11 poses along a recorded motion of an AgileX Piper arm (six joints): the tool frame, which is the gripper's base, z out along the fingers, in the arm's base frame.
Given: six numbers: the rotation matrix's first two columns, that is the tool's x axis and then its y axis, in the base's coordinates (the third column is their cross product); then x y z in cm.
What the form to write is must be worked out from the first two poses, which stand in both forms.
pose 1, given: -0.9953 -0.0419 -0.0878 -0.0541 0.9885 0.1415 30.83 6.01 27.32
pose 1, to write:
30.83 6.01 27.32
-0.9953 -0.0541 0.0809
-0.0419 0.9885 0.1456
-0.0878 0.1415 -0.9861

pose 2, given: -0.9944 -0.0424 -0.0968 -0.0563 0.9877 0.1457 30.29 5.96 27.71
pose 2, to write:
30.29 5.96 27.71
-0.9944 -0.0563 0.0894
-0.0424 0.9877 0.1503
-0.0968 0.1457 -0.9846

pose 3, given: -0.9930 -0.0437 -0.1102 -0.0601 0.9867 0.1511 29.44 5.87 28.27
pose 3, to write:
29.44 5.87 28.27
-0.9930 -0.0601 0.1021
-0.0437 0.9867 0.1567
-0.1102 0.1511 -0.9824

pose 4, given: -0.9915 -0.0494 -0.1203 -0.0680 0.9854 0.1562 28.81 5.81 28.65
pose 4, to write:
28.81 5.81 28.65
-0.9915 -0.0680 0.1108
-0.0494 0.9854 0.1631
-0.1203 0.1562 -0.9804

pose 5, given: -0.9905 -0.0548 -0.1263 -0.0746 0.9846 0.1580 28.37 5.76 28.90
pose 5, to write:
28.37 5.76 28.90
-0.9905 -0.0746 0.1157
-0.0548 0.9846 0.1659
-0.1263 0.1580 -0.9793

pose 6, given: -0.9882 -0.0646 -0.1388 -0.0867 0.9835 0.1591 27.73 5.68 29.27
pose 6, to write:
27.73 5.68 29.27
-0.9882 -0.0867 0.1262
-0.0646 0.9835 0.1693
-0.1388 0.1591 -0.9775

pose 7, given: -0.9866 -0.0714 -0.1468 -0.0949 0.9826 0.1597 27.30 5.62 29.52
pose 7, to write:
27.30 5.62 29.52
-0.9866 -0.0949 0.1328
-0.0714 0.9826 0.1715
-0.1468 0.1597 -0.9762

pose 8, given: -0.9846 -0.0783 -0.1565 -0.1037 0.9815 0.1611 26.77 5.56 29.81
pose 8, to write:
26.77 5.56 29.81
-0.9846 -0.1037 0.1410
-0.0783 0.9815 0.1748
-0.1565 0.1611 -0.9745

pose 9, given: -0.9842 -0.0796 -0.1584 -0.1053 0.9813 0.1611 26.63 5.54 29.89
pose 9, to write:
26.63 5.54 29.89
-0.9842 -0.1053 0.1426
-0.0796 0.9813 0.1752
-0.1584 0.1611 -0.9742

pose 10, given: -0.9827 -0.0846 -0.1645 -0.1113 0.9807 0.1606 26.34 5.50 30.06
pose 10, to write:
26.34 5.50 30.06
-0.9827 -0.1113 0.1477
-0.0846 0.9807 0.1761
-0.1645 0.1606 -0.9731

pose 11, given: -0.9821 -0.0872 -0.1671 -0.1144 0.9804 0.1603 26.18 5.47 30.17
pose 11, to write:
26.18 5.47 30.17
-0.9821 -0.1144 0.1498
-0.0872 0.9804 0.1765
-0.1671 0.1603 -0.9728

